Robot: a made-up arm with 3 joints. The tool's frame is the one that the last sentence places. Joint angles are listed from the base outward.
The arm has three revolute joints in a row. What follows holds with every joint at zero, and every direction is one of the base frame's.
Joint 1 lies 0.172 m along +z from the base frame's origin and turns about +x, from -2.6 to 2.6 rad.
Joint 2 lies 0.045 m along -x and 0.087 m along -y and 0.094 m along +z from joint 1 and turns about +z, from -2.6 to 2.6 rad.
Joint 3 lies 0.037 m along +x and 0.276 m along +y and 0.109 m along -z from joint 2 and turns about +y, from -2.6 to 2.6 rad.
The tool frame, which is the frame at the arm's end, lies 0.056 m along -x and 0.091 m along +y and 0.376 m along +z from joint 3; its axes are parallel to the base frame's.
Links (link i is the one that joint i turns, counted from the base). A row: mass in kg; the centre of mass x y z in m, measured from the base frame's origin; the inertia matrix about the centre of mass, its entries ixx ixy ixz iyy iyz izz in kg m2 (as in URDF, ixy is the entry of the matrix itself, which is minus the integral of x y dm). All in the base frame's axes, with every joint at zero. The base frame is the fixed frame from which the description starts. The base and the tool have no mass.
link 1: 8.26; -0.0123 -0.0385 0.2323; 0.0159 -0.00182 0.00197 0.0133 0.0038 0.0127
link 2: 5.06; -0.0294 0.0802 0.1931; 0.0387 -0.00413 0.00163 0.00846 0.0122 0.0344
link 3: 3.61; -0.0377 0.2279 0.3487; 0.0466 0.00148 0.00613 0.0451 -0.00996 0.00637
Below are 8 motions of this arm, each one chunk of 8 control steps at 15 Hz.
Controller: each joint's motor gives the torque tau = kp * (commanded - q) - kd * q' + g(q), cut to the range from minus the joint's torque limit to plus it. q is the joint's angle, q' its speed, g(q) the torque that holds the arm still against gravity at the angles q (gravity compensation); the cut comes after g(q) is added. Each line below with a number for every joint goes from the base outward.
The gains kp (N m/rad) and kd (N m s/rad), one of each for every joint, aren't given. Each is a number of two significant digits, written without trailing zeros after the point. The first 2 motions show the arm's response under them.
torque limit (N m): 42 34 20
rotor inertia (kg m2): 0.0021 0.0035 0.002
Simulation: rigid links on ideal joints. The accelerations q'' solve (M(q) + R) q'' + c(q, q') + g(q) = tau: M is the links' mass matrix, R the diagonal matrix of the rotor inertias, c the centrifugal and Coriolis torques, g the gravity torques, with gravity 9.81 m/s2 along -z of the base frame. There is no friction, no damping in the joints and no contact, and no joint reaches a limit. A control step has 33 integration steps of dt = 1/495 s. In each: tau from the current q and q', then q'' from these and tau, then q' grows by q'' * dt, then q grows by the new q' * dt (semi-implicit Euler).
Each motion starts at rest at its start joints. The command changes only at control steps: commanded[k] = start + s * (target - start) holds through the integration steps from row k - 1 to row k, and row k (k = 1, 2, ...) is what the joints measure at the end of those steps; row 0 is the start. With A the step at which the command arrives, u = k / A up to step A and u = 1 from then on. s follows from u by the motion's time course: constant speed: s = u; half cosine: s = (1 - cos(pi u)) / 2; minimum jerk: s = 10 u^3 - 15 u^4 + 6 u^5; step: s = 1 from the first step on.
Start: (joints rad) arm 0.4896 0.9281 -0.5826
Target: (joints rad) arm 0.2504 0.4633 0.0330
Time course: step
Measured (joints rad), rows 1 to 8:
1: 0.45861 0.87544 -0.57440
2: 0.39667 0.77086 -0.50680
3: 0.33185 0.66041 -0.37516
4: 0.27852 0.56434 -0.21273
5: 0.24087 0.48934 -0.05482
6: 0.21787 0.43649 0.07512
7: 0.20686 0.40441 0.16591
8: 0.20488 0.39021 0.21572
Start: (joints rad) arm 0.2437 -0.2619 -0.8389
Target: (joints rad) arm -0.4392 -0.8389 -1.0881
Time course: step
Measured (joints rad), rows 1 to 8:
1: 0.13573 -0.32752 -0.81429
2: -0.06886 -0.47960 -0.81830
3: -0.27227 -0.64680 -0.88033
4: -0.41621 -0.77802 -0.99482
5: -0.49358 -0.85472 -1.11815
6: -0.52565 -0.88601 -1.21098
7: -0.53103 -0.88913 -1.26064
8: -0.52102 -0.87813 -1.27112
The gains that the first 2 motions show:
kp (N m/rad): 33 43 9
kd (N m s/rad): 3.6 5.7 1.5
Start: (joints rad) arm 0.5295 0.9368 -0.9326
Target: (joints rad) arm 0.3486 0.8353 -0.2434
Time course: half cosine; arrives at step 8
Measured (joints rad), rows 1 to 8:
1: 0.52784 0.93682 -0.93056
2: 0.52106 0.93643 -0.91981
3: 0.50674 0.93455 -0.89097
4: 0.48484 0.93000 -0.83649
5: 0.45747 0.92209 -0.75409
6: 0.42811 0.91029 -0.64870
7: 0.40032 0.89392 -0.53215
8: 0.37670 0.87291 -0.42030

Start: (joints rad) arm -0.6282 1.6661 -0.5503
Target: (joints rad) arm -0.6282 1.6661 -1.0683
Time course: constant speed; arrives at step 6
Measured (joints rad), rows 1 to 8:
1: -0.63352 1.66395 -0.56460
2: -0.64107 1.66029 -0.59563
3: -0.64747 1.65672 -0.64148
4: -0.65133 1.65450 -0.70062
5: -0.65241 1.65431 -0.77141
6: -0.65108 1.65624 -0.85187
7: -0.64216 1.66110 -0.92570
8: -0.62945 1.66736 -0.98800

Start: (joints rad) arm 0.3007 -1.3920 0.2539
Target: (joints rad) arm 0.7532 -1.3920 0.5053
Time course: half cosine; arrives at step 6
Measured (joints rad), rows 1 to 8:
1: 0.30859 -1.39042 0.25119
2: 0.33951 -1.38437 0.24486
3: 0.40100 -1.37380 0.24204
4: 0.48664 -1.36309 0.25347
5: 0.57919 -1.35826 0.28709
6: 0.65767 -1.36359 0.34356
7: 0.71233 -1.37806 0.41241
8: 0.74783 -1.39593 0.47867

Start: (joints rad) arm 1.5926 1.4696 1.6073
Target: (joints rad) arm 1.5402 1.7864 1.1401
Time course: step
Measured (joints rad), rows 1 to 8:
1: 1.54877 1.50209 1.53851
2: 1.52232 1.57558 1.45613
3: 1.51904 1.65959 1.37502
4: 1.52793 1.73328 1.29270
5: 1.54132 1.78669 1.21334
6: 1.55385 1.81861 1.14453
7: 1.56235 1.83298 1.09322
8: 1.56569 1.83523 1.06271

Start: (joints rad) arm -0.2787 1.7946 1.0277
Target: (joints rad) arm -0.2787 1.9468 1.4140
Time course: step
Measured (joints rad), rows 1 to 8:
1: -0.27412 1.82062 1.08269
2: -0.27325 1.86617 1.17898
3: -0.27597 1.90636 1.27050
4: -0.27881 1.93426 1.34255
5: -0.28055 1.95030 1.39226
6: -0.28125 1.95724 1.42199
7: -0.28128 1.95816 1.43623
8: -0.28097 1.95577 1.43993

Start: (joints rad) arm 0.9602 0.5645 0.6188
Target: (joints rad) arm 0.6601 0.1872 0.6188
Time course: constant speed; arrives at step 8
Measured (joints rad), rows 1 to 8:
1: 0.95202 0.55511 0.60481
2: 0.93387 0.53362 0.58248
3: 0.90769 0.50220 0.56245
4: 0.87497 0.46315 0.55033
5: 0.83706 0.41854 0.54771
6: 0.79541 0.37018 0.55366
7: 0.75156 0.31960 0.56594
8: 0.70694 0.26802 0.58178

